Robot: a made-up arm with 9 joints.
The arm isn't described. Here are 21 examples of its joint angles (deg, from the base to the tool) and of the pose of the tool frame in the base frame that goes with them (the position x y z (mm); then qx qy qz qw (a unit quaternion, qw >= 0)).
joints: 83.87 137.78 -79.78 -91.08 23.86 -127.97 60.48 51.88 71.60
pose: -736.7 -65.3 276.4 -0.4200 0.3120 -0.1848 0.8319
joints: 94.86 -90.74 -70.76 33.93 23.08 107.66 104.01 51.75 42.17
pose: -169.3 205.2 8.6 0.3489 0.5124 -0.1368 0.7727
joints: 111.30 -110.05 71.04 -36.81 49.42 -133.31 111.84 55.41 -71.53
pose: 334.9 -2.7 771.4 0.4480 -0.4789 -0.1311 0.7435
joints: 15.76 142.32 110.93 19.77 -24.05 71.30 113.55 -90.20 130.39
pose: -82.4 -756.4 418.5 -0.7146 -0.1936 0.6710 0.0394
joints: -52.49 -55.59 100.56 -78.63 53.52 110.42 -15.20 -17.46 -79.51
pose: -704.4 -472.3 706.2 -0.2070 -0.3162 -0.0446 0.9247
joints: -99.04 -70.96 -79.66 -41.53 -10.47 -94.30 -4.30 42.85 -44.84
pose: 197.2 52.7 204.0 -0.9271 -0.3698 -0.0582 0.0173
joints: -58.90 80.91 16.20 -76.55 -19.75 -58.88 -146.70 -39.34 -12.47
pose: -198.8 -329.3 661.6 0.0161 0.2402 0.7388 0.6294
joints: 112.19 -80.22 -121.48 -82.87 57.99 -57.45 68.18 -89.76 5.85
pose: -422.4 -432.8 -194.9 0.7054 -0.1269 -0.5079 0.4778
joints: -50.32 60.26 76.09 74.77 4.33 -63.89 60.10 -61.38 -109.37
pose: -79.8 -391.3 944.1 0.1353 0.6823 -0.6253 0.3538
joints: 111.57 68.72 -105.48 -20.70 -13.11 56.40 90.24 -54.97 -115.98
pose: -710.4 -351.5 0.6 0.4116 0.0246 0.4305 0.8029
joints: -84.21 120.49 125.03 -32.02 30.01 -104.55 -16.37 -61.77 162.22
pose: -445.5 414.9 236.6 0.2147 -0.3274 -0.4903 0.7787
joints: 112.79 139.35 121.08 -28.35 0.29 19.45 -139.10 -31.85 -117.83
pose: -38.0 328.2 307.1 0.2290 -0.0266 -0.5124 0.8272
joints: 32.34 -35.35 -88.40 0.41 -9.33 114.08 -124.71 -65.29 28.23
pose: -56.7 665.5 365.5 0.4861 0.8480 0.1357 0.1619
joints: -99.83 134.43 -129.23 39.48 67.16 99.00 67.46 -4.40 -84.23
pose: 342.9 -82.0 211.0 -0.2834 -0.9122 -0.1368 0.2624
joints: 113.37 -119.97 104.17 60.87 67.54 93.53 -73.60 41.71 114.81
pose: 400.1 -82.1 996.8 -0.0816 -0.1245 -0.9785 0.1428
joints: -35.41 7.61 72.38 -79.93 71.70 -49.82 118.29 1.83 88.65
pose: -472.6 -296.4 523.0 -0.0109 0.8808 0.4619 0.1035
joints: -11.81 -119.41 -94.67 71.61 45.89 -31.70 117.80 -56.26 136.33
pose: 127.7 227.0 408.4 -0.8293 -0.1521 -0.3584 0.4007
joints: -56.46 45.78 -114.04 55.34 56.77 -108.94 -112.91 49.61 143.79
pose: -13.7 718.2 657.8 0.4444 -0.7881 -0.3842 0.1840
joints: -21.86 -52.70 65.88 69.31 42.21 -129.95 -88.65 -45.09 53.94
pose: -113.8 -500.1 -210.0 -0.7202 -0.4808 0.4458 0.2266
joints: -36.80 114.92 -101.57 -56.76 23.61 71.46 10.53 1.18 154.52
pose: 196.3 521.9 675.0 -0.4767 -0.0884 -0.4878 0.7260
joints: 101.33 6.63 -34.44 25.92 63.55 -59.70 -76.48 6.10 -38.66
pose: -754.1 271.5 409.2 -0.6084 -0.7824 0.0997 0.0879
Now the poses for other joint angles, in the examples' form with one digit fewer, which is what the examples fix.
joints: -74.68 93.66 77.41 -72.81 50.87 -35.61 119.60 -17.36 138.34
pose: -298 -196 249 0.150 0.851 -0.461 0.201
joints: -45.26 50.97 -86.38 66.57 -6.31 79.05 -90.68 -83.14 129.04
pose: 56 421 1066 0.400 0.466 -0.041 0.788
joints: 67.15 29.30 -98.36 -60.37 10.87 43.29 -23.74 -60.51 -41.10
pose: -402 620 415 0.049 -0.091 0.966 0.236
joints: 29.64 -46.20 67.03 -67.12 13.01 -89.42 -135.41 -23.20 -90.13
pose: -62 -343 773 -0.883 0.319 -0.322 0.124
